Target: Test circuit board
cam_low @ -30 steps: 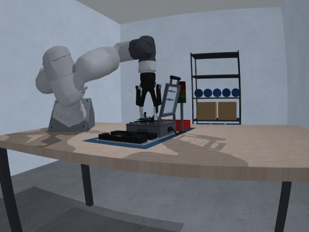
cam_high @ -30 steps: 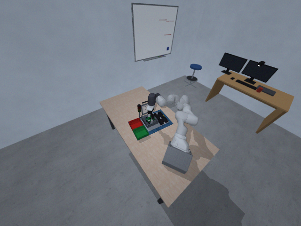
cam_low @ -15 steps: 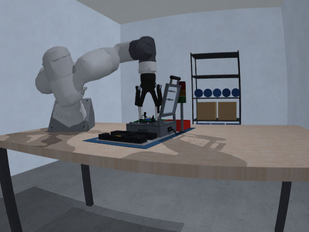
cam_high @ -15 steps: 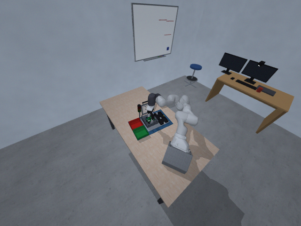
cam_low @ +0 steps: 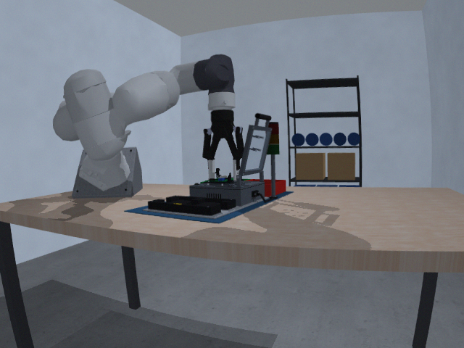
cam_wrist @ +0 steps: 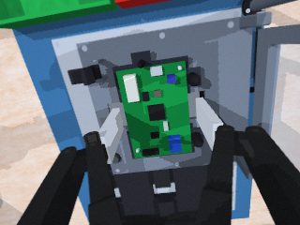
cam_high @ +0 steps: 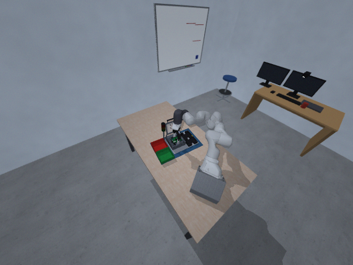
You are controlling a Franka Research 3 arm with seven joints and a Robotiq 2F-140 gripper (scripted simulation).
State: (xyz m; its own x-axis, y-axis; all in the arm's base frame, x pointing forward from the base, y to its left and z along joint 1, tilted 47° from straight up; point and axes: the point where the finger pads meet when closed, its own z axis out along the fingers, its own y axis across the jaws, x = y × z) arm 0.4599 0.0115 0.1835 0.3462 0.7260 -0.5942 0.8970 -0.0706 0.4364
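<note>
Now: hand 20 mm above the green circuit board. Also, from my hand: tester plate: 20 mm below, 10 mm ahead; tester lid: 110 mm ahead, 90 mm above, 40 mm to the right; black latch hook: 80 mm to the left, 40 mm behind, 10 mm below.
</note>
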